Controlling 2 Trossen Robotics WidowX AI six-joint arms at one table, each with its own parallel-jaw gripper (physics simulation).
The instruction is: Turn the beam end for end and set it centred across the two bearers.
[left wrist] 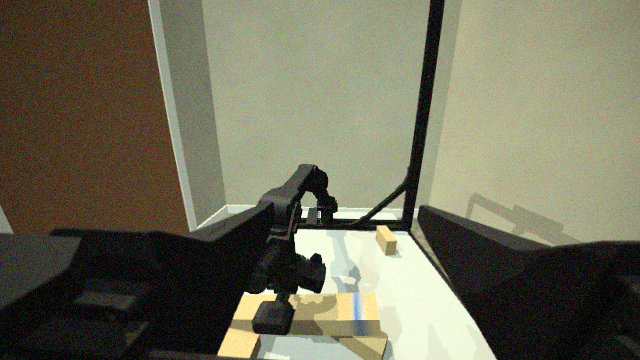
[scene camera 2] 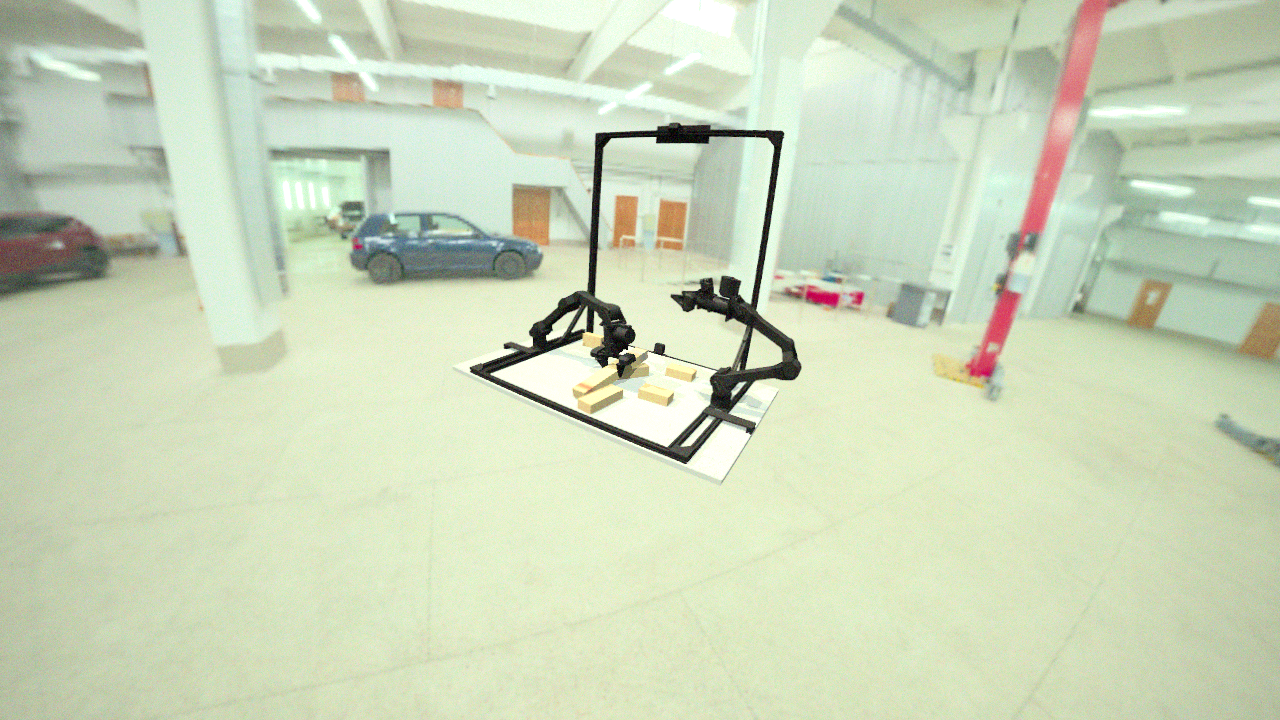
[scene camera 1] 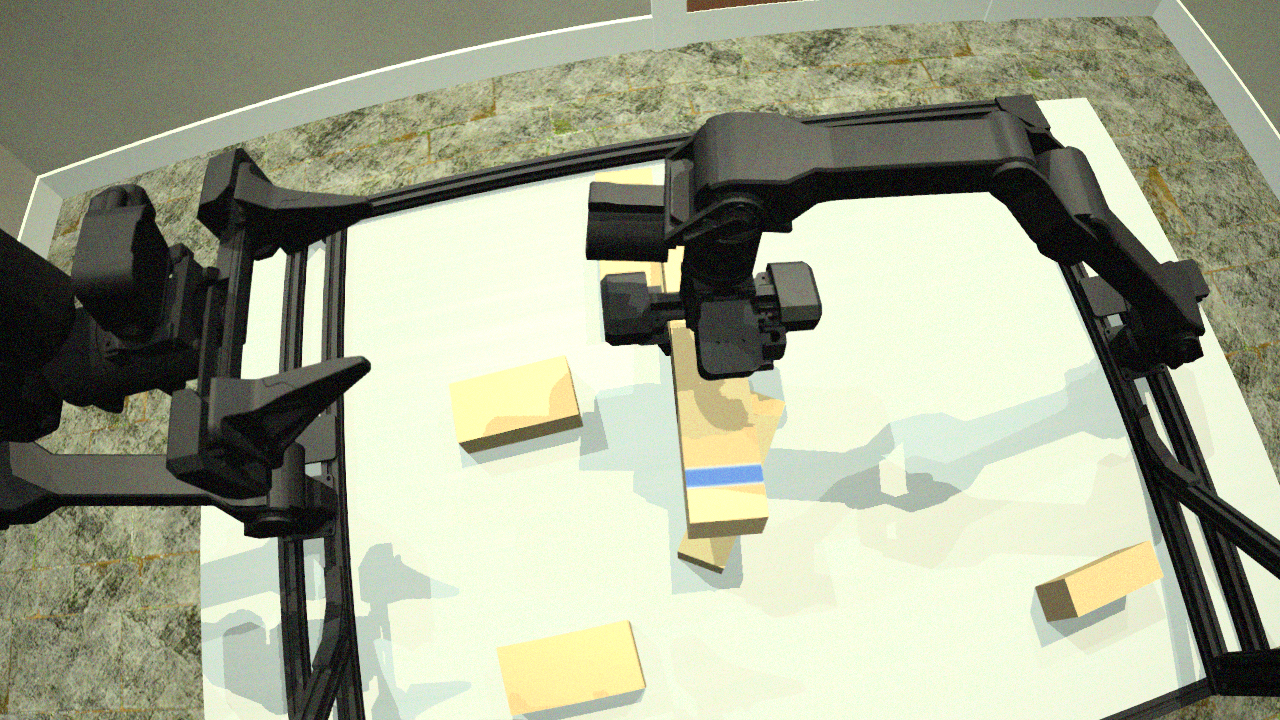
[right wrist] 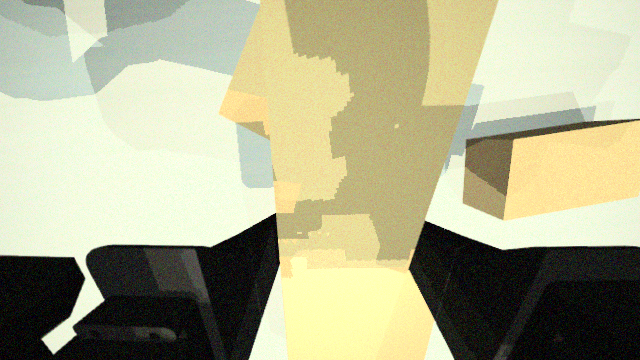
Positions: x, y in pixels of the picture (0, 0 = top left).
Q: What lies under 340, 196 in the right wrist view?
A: A beam.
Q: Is my left gripper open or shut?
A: Open.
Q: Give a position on a beam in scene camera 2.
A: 609, 374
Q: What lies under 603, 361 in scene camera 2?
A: My right gripper.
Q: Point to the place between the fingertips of my right gripper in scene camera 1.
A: At 702, 348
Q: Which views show the beam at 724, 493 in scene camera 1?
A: The left wrist view, scene camera 2, scene camera 1 and the right wrist view: all of them.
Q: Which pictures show my left gripper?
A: The left wrist view, scene camera 2 and scene camera 1 only.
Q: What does my left gripper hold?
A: Nothing.
